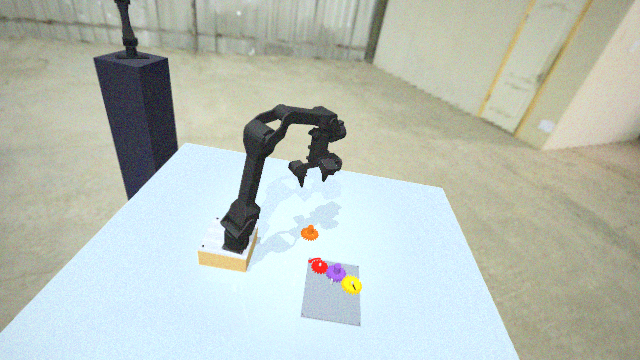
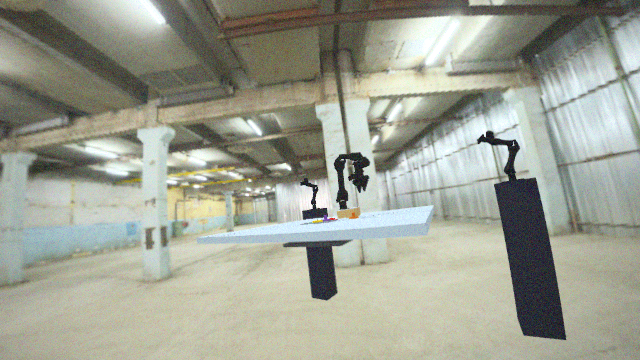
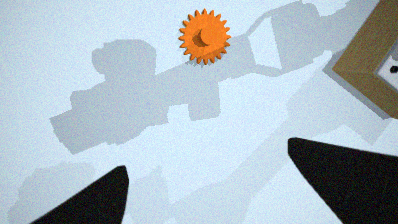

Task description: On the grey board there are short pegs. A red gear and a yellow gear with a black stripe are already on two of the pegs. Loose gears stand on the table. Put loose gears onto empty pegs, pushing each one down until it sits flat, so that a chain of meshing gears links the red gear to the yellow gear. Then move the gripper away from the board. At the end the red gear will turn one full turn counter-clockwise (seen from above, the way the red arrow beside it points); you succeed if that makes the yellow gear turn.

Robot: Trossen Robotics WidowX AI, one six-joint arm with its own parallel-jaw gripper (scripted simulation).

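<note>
There's an orange gear (image 3: 205, 36) here. The gripper (image 1: 312, 184) is open with nothing in it, and you'll find the gripper in image 3 (image 3: 210, 159) too.
</note>
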